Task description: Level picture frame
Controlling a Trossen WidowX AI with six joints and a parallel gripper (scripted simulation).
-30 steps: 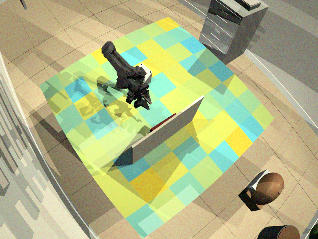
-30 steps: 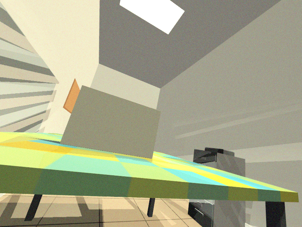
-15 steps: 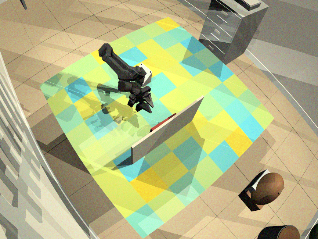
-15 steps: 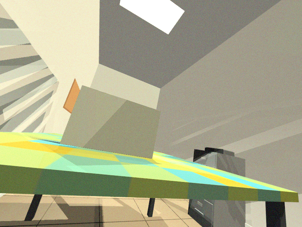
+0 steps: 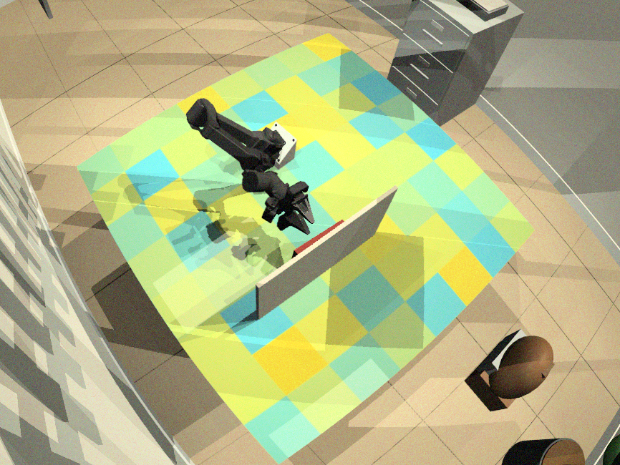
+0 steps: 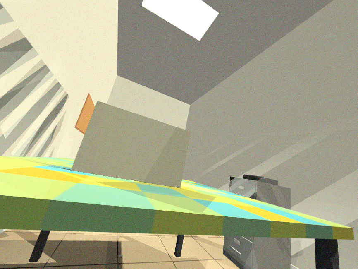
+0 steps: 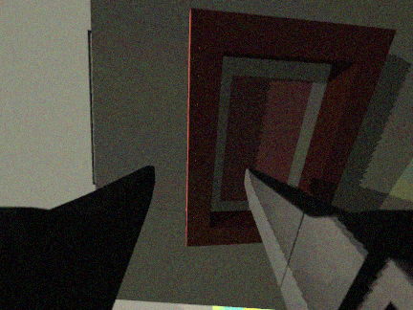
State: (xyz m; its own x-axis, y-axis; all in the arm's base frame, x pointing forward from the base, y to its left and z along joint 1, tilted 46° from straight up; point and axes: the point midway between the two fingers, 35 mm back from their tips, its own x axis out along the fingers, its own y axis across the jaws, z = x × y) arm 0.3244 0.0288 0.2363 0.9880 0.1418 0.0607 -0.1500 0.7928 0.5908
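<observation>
The red picture frame lies 5 cm below my gripper tip and 5 cm ahead of it. From my gripper tip the other things lie so: upright wall panel: 6 cm below, 6 cm ahead.
</observation>
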